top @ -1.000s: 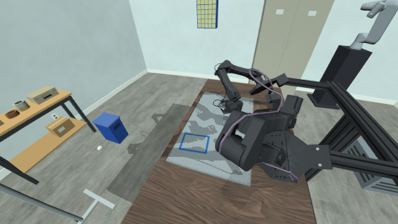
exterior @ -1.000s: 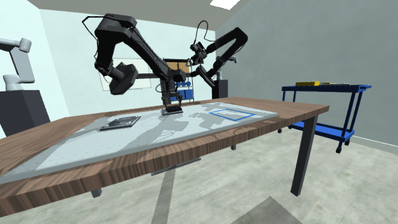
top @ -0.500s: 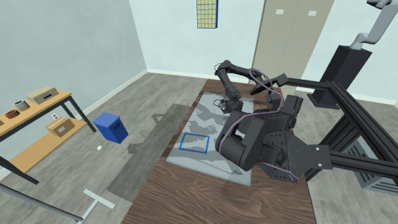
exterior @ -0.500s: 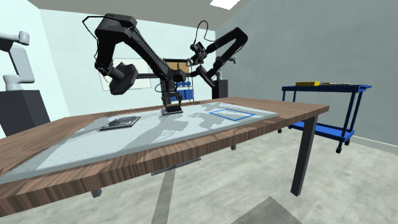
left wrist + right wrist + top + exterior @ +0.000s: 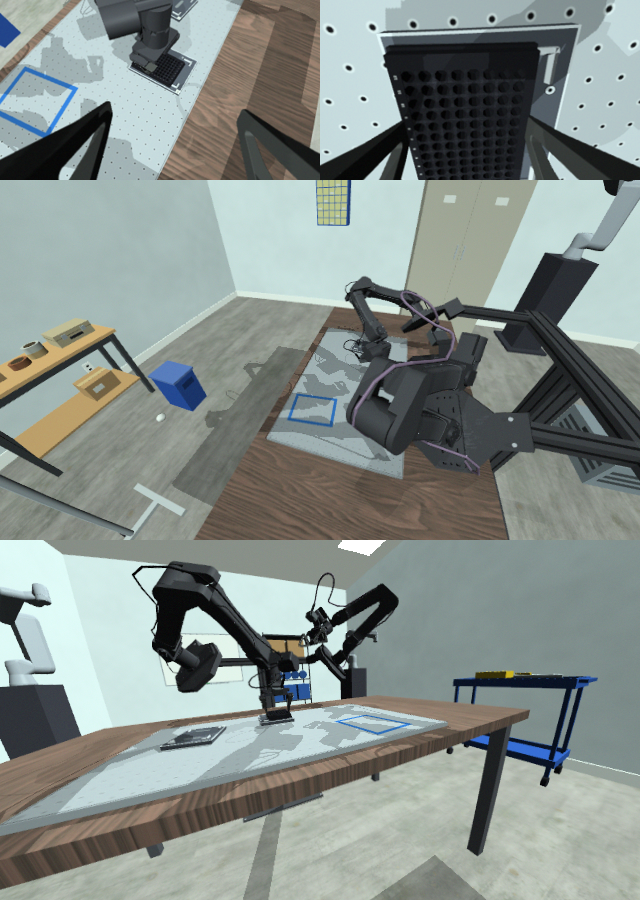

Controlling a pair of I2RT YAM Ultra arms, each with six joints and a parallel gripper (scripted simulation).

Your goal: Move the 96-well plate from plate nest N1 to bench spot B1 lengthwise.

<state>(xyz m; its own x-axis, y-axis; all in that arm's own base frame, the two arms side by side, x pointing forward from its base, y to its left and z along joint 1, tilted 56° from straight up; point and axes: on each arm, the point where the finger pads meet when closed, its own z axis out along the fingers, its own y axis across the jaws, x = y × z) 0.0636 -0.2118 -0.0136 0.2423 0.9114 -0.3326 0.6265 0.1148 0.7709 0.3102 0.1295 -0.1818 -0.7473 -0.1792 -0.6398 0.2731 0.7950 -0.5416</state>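
My right gripper is now 1 cm past the black 96-well plate and 1 cm above it.
My left hand is 100 mm short of the black 96-well plate, 200 mm to the left of it and 290 mm above it.
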